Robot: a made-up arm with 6 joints.
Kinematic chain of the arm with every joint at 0, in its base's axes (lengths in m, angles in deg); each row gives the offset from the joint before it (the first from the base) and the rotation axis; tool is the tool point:
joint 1: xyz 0 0 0.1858 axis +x
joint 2: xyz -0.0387 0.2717 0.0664 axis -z
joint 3: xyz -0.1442 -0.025 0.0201 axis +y
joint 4: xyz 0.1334 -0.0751 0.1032 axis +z
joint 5: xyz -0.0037 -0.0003 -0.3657 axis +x
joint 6: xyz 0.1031 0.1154 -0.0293 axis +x
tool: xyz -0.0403 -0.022 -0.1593
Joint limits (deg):
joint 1: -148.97..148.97
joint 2: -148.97..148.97
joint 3: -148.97..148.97
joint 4: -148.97..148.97
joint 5: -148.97..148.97
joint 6: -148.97..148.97
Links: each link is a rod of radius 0.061 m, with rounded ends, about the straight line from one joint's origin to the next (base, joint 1, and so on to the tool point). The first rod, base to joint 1, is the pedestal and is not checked.
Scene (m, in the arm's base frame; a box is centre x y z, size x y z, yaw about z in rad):
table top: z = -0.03
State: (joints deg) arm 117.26 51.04 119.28 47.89 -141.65 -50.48
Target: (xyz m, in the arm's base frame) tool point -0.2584 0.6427 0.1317
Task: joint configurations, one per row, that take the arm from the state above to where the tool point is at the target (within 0.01 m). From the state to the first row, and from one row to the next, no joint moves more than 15 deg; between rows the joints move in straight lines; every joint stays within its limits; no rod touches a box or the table.
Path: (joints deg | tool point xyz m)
1: 104.16 54.18 116.49 49.41 -139.05 -46.86 | -0.3461 -0.0878 0.7074
2: 91.06 57.32 113.71 50.93 -136.44 -43.25 | -0.3370 0.0538 0.7264
3: 77.96 60.46 110.92 52.44 -133.84 -39.63 | -0.3272 0.1985 0.7079
4: 64.86 63.60 108.13 53.96 -131.24 -36.02 | -0.3163 0.3365 0.6519
5: 51.76 66.74 105.34 55.48 -128.64 -32.40 | -0.3041 0.4582 0.5604
6: 38.66 69.88 102.56 57.00 -126.03 -28.78 | -0.2905 0.5547 0.4384
7: 25.56 73.02 99.77 58.52 -123.43 -25.17 | -0.2753 0.6181 0.2925
8: 12.45 76.17 96.98 60.04 -120.83 -21.55 | -0.2584 0.6427 0.1316

